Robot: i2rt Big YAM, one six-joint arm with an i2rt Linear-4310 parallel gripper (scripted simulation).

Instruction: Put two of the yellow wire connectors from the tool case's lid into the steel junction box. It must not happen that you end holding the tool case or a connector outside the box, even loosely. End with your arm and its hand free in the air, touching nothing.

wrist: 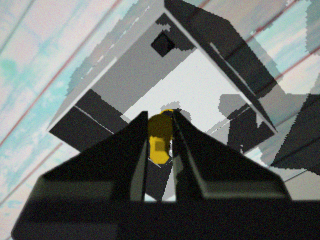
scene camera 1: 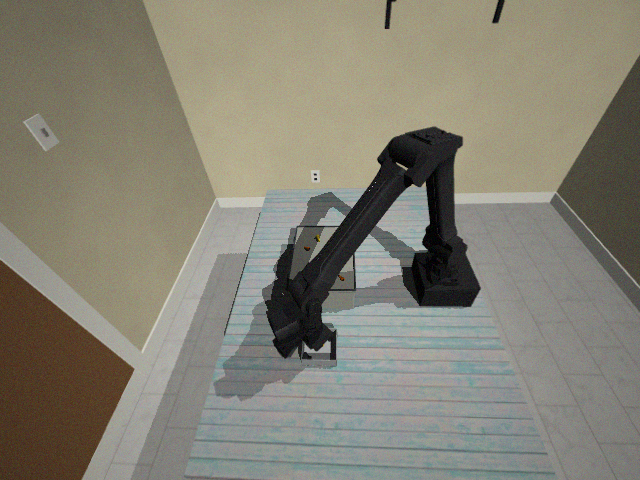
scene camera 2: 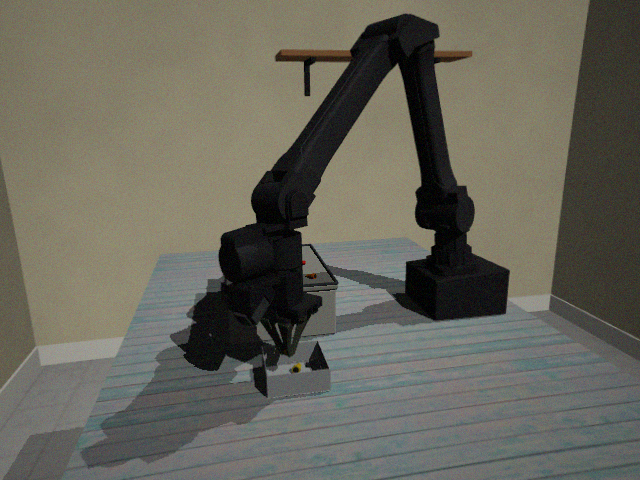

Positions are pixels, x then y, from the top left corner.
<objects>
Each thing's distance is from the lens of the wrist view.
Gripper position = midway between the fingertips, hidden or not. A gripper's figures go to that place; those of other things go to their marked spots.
my gripper [wrist: 160,121]: 13 cm
yellow wire connector [wrist: 160,128]: 12 cm
</objects>
